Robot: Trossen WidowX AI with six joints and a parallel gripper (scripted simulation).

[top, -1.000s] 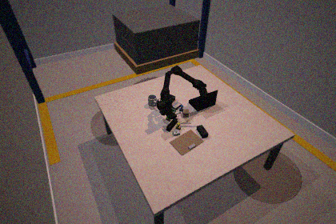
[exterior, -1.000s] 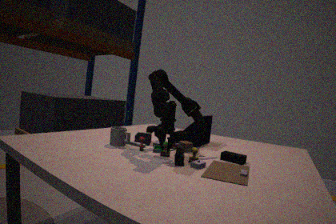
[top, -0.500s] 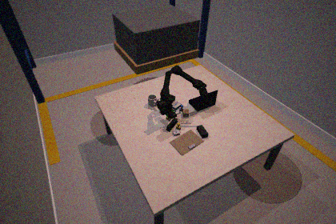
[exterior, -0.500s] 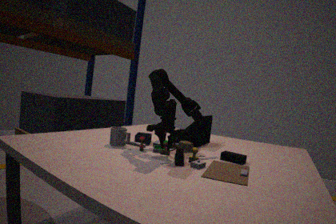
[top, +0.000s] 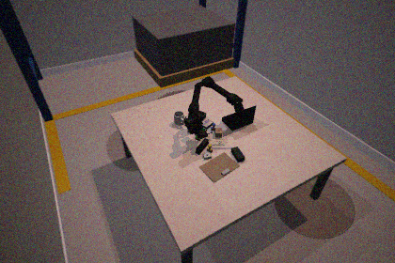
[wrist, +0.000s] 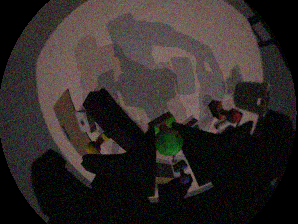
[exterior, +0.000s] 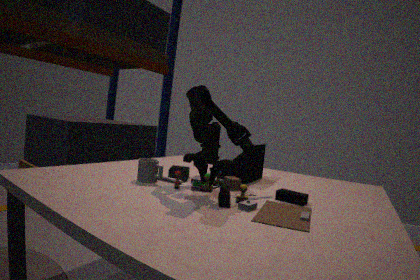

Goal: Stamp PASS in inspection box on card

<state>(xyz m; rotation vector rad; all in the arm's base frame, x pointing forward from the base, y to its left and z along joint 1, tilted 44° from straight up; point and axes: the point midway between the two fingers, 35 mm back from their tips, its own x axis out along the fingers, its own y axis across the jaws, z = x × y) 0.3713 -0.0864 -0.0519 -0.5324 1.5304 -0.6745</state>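
My gripper tip is 70 mm to the left of the green-topped box, 70 mm past it and 30 mm above it. The rest, counted from my gripper tip: green-knobbed stamp right at my gripper tip; long dark block 80 mm to the left, 20 mm below, 10 mm ahead; yellow-knobbed stamp 130 mm to the left, 20 mm below, 20 mm behind.
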